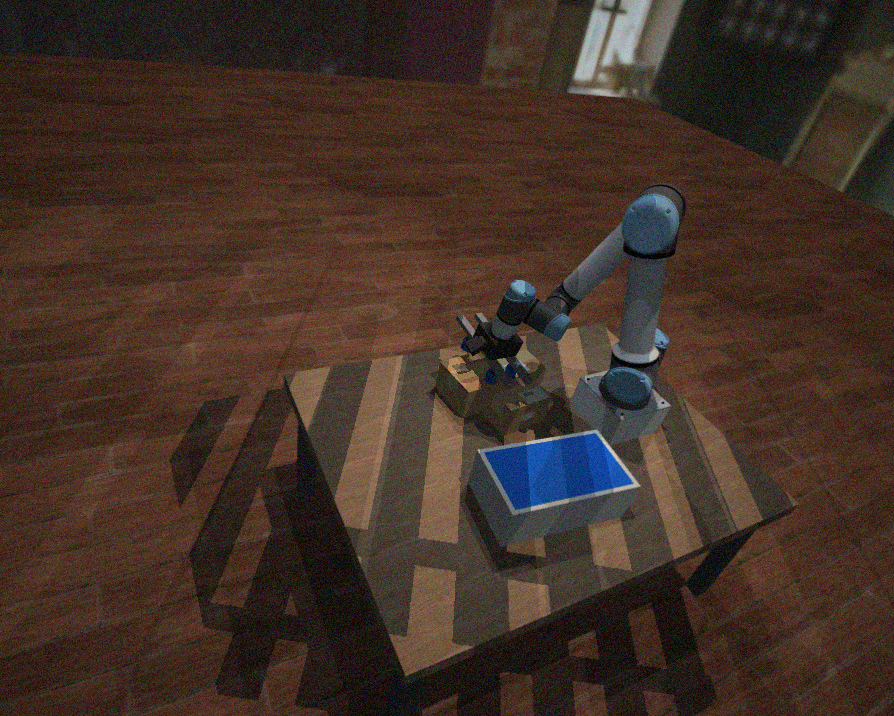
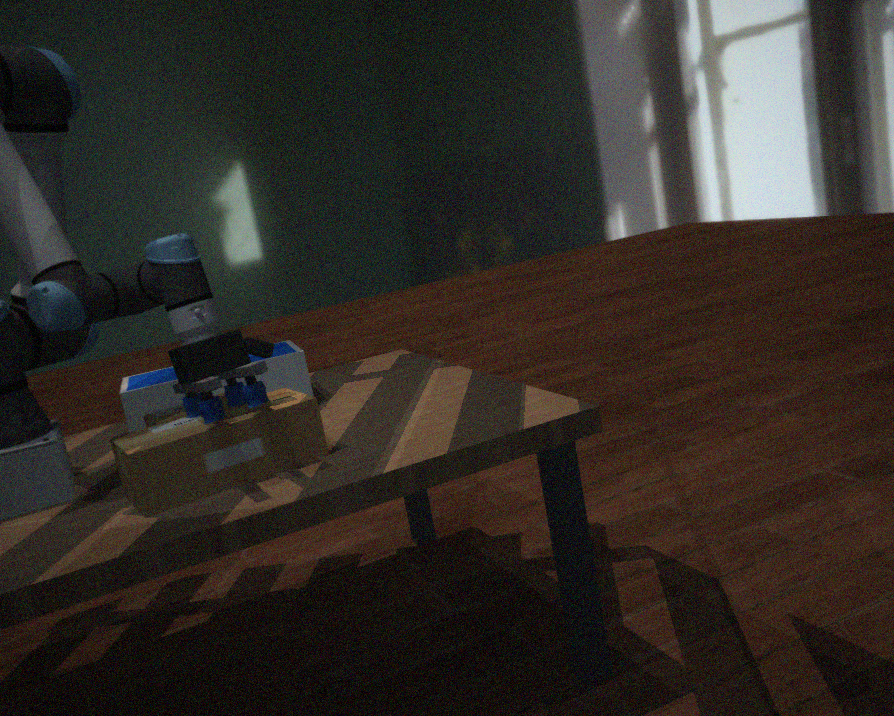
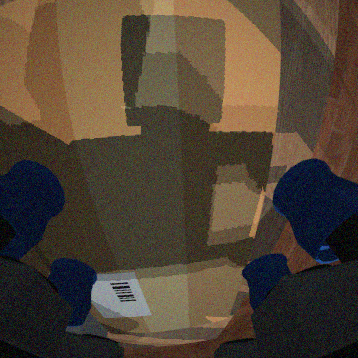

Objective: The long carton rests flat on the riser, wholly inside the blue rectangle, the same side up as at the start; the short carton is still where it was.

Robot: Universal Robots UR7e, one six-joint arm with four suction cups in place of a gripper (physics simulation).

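Places are measured from the arm's base along level axes (x ahead, y left, z up), in millimetres.
Pixels of known places: hand at its tool point: [image 2: 228, 411] [image 3: 168, 241]; arm's base at its link origin: [image 2: 2, 440].
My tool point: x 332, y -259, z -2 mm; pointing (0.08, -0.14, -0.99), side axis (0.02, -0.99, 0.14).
For each thing: its top centre in the pictures, then the offset to it from my tool point. "pt": a spot on its surface instead. Level surfaces: height alone.
- long brown carton at its top centre: [image 3: 150, 258] [image 2: 214, 417] [image 1: 494, 364] 12 mm left, 22 mm back, 6 mm down
- striped table at its surface level: 106 mm down
- white barcode label at its top centre: [image 3: 123, 292] 37 mm left, 65 mm back, 6 mm down
- smaller carton at a spot on its surface: [image 1: 531, 361] pt 33 mm left, 149 mm back, 7 mm down
- grey riser at its top centre: [image 2: 211, 364] [image 1: 559, 468] 436 mm left, 65 mm ahead, 14 mm up
- blue rectangle at its top centre: [image 2: 211, 364] [image 1: 559, 468] 436 mm left, 65 mm ahead, 14 mm up
The long brown carton [image 1: 504, 415] [image 2: 182, 462] [image 3: 142, 195] lies flat on the striped table [image 1: 373, 455] [image 2: 430, 412], with a white barcode label [image 3: 121, 293] on top. My suction tool [image 1: 501, 372] [image 2: 224, 405] [image 3: 170, 231] is down on the carton's top, and its blue cups touch it. A smaller carton [image 1: 531, 361], which seems to be the short one, sits close behind the long one, partly hidden by the arm. The grey riser [image 1: 544, 522] [image 2: 291, 370] with the blue rectangle [image 1: 558, 469] [image 2: 142, 378] stands beside the cartons, nearer the table's front.
The robot's grey base [image 1: 622, 415] stands at the table's back right, next to the riser. The table edges drop to a wooden floor [image 1: 302, 213] on all sides. The scene is dim with heavy shadows.
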